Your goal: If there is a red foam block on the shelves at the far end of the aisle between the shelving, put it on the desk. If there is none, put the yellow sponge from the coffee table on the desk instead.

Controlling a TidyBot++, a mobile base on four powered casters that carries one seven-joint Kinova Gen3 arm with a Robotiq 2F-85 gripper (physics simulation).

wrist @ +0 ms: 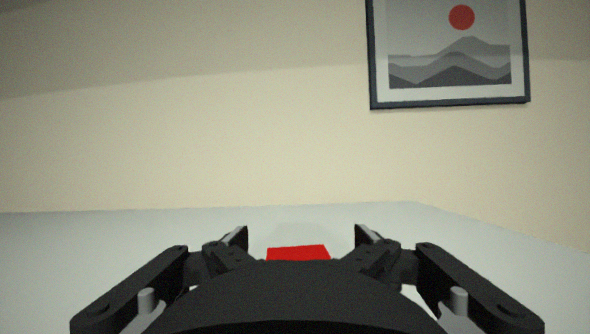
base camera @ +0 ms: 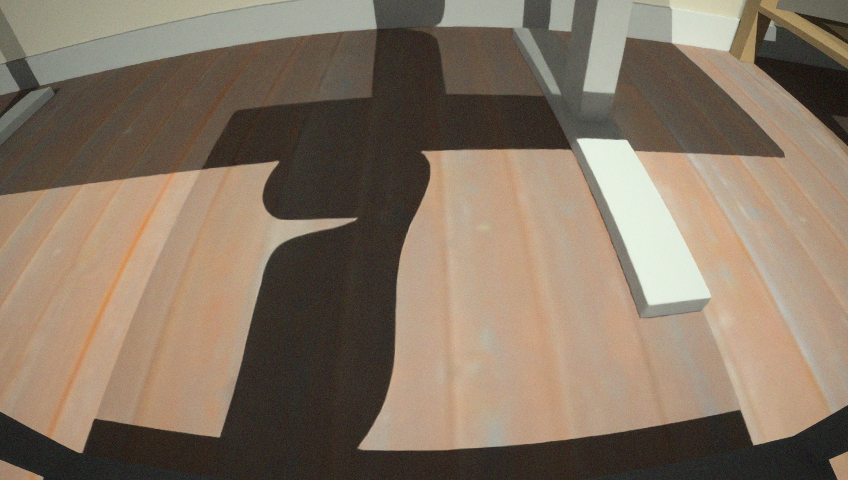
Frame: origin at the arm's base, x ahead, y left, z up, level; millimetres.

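Where they show: gripper, fingertip midpoint: (wrist: pixel 300 237).
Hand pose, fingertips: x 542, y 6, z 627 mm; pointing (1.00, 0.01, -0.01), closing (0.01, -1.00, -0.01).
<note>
After its pixels a point has its place.
The red foam block (wrist: pixel 298 253) @[z 598, x 576, y 10 mm] lies on the white desk top (wrist: pixel 75 260) @[z 553, x 657, y 353 mm] in the wrist view. Its upper part shows, and the gripper's dark body hides the rest. My gripper (wrist: pixel 300 237) @[z 627, x 541, y 6 mm] is open and empty, with one finger on each side of the block in the image and a gap between each finger and the block. In the base camera view a white desk leg with a long foot (base camera: pixel 645 226) stands on the floor right of the middle. The yellow sponge, the coffee table and the shelves do not show in either view.
A cream wall (wrist: pixel 200 145) @[z 775, x 1097, y 387 mm] with a framed mountain picture (wrist: pixel 450 60) @[z 1031, x 1072, y -522 mm] rises behind the desk. A second foot (base camera: pixel 23 113) @[z -377, x 866, y 972 mm] shows at the left edge of the base camera view, and a wooden furniture leg (base camera: pixel 748 35) @[z -326, x 1025, y -799 mm] at the top right. Dark shadows lie across the plank floor (base camera: pixel 505 297) @[z -397, x 355, y -70 mm].
</note>
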